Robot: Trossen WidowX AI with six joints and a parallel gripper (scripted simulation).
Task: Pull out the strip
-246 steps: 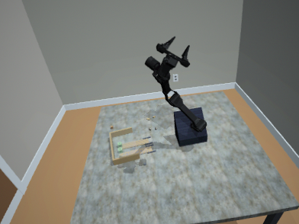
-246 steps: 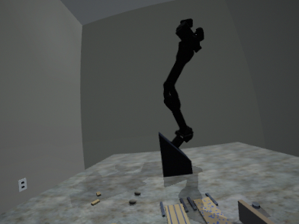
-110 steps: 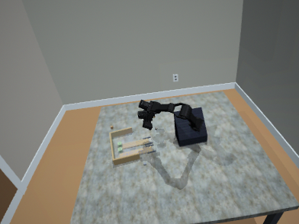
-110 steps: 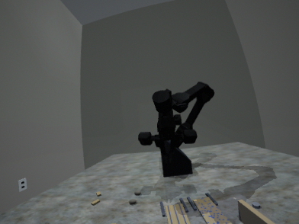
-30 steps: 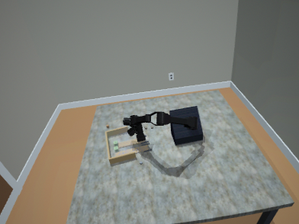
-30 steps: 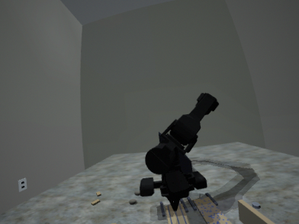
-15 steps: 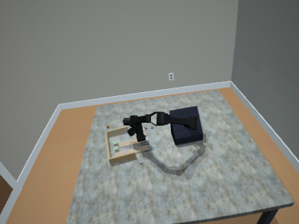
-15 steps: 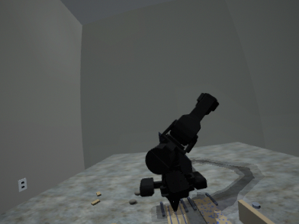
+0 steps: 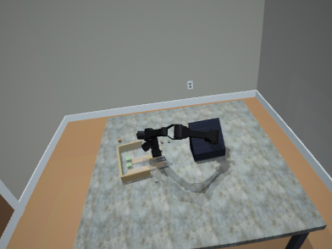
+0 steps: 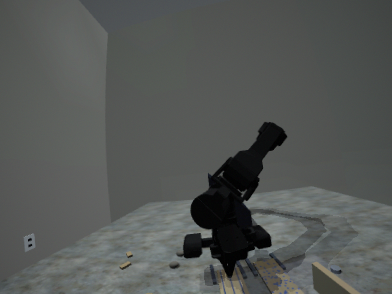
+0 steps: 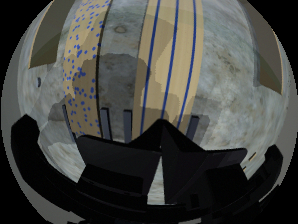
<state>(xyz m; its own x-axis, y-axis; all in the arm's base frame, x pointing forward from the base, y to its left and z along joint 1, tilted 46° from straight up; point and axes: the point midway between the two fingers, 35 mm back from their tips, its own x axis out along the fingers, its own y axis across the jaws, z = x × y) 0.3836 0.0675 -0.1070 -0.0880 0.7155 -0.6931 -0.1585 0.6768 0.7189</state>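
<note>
Now: the striped strip 9 cm ahead of my gripper tip and 2 cm to the left of it.
</note>
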